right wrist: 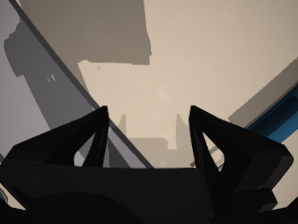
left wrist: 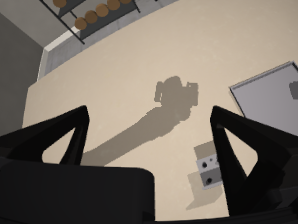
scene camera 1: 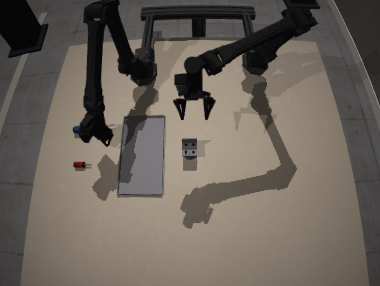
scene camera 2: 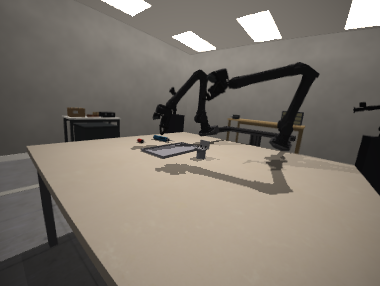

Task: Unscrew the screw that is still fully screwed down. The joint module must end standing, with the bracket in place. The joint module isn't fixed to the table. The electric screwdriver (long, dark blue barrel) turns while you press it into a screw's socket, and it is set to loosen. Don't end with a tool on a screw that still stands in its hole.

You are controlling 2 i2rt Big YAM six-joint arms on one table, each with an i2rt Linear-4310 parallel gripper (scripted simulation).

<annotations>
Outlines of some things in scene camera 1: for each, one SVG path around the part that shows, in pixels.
A flat grey tray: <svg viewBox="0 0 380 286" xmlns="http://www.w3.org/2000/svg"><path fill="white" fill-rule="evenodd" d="M165 115L124 116L117 195L163 195Z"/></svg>
</annotations>
